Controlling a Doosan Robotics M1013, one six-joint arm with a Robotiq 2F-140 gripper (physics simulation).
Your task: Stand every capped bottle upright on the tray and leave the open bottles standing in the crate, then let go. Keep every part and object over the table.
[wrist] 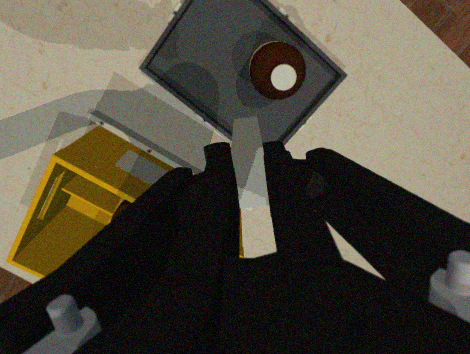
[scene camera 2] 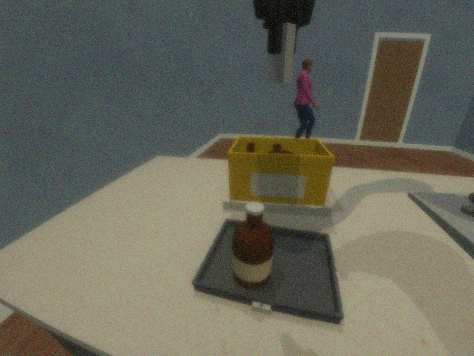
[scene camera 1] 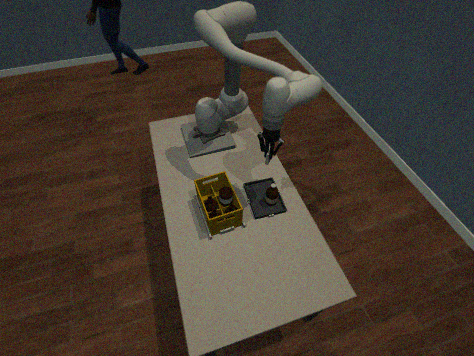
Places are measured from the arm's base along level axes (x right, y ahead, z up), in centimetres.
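Pixels of known places: gripper, fingertip midpoint: (wrist: pixel 248 139) (scene camera 2: pixel 279 83) (scene camera 1: pixel 267 162); arm's base, link origin: (scene camera 1: pixel 209 131).
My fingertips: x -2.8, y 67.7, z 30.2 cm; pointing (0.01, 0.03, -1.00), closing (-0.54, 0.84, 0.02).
Note:
For each thing: its top centre in the pictures, then the offset to it from my fingertips. "*": a spot on its surface instead. Level surfaces: height alone.
- pale label, surface spot: (wrist: pixel 267 62) * dy +1.4, dx -4.5, dz -21.7 cm
- yellow crate, top centre: (wrist: pixel 122 259) (scene camera 2: pixel 278 144) (scene camera 1: pixel 217 193) dy -5.7, dx +26.5, dz -16.3 cm
- pale table, surface height: dz -33.8 cm
A brown bottle with a white cap and pale label (scene camera 1: pixel 272 194) (scene camera 2: pixel 253 250) (wrist: pixel 267 62) stands upright on the dark grey tray (scene camera 1: pixel 256 202) (scene camera 2: pixel 305 265) (wrist: pixel 210 40). My gripper (scene camera 1: pixel 268 160) (scene camera 2: pixel 282 81) (wrist: pixel 248 139) is shut with nothing between its fingers. It hangs above table height, apart from the bottle. The yellow crate (scene camera 1: pixel 227 224) (scene camera 2: pixel 240 180) (wrist: pixel 100 145) stands beside the tray. Inside it are brown bottles, among them a larger one (scene camera 1: pixel 226 195) and a darker one (scene camera 1: pixel 212 206); their dark tops show low over the rim in scene camera 2. The fingers hide much of the crate in the wrist view.
The pale table (scene camera 1: pixel 250 270) (scene camera 2: pixel 125 215) carries the tray, the crate and the arm's grey base plate (scene camera 1: pixel 220 145). The table's long edge runs close beside the tray. A person (scene camera 2: pixel 305 97) is on the floor beyond the table in scene camera 2.

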